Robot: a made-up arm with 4 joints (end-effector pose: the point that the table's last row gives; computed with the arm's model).
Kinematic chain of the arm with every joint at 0, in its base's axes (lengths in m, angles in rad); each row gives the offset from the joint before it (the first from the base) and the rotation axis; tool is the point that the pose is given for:
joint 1: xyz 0 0 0.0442 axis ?
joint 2: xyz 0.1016 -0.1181 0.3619 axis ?
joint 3: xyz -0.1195 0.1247 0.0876 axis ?
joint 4: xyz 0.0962 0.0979 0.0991 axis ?
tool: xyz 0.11 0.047 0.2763
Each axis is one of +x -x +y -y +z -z.
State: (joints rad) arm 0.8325 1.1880 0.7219 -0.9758
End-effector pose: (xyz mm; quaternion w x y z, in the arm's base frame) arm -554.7 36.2 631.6 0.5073 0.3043 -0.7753 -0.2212
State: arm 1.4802 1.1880 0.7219 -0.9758
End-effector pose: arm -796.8 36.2 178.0 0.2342 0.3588 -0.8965 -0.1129
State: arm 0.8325 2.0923 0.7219 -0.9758
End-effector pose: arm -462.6 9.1 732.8 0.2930 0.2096 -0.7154 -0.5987
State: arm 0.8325 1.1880 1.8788 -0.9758
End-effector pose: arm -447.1 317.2 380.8 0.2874 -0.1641 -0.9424 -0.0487
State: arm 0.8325 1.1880 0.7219 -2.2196
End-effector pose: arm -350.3 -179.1 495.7 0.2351 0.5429 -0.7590 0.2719
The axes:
joint 1: -y
joint 2: -z
joint 3: -y
joint 4: -x

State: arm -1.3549 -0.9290 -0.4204 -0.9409
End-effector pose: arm 665.9 51.2 -8.8 0.4116 0.4357 0.7994 0.0422
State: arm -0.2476 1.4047 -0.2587 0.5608
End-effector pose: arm 685.6 -206.9 587.3 0.7111 -0.2011 0.3625 -0.5679
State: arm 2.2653 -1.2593 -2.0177 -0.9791
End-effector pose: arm -169.4 -59.9 33.1 0.9409 -0.0602 -0.2377 -0.2338
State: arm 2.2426 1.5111 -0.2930 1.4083
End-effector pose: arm -757.8 -194.0 220.8 0.7351 0.2343 -0.3267 -0.5459
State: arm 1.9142 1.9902 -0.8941 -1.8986
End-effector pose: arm -314.5 -143.8 -35.4 0.3959 -0.8679 0.2679 -0.1351
